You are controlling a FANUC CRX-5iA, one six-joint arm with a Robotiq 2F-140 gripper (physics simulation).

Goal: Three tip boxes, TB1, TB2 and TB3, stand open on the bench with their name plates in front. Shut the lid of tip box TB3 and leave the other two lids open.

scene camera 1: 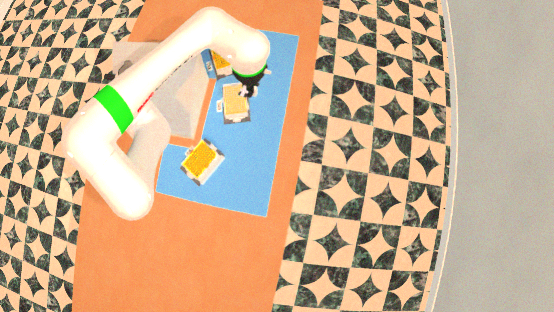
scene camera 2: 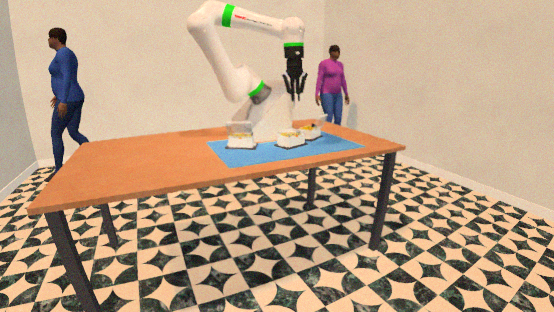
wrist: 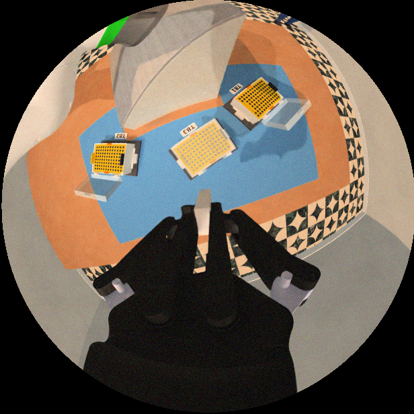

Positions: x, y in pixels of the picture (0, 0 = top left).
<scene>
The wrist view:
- my gripper: 206, 199
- clear lid: 287, 112
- clear lid: 97, 186
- clear lid: 200, 148
</scene>
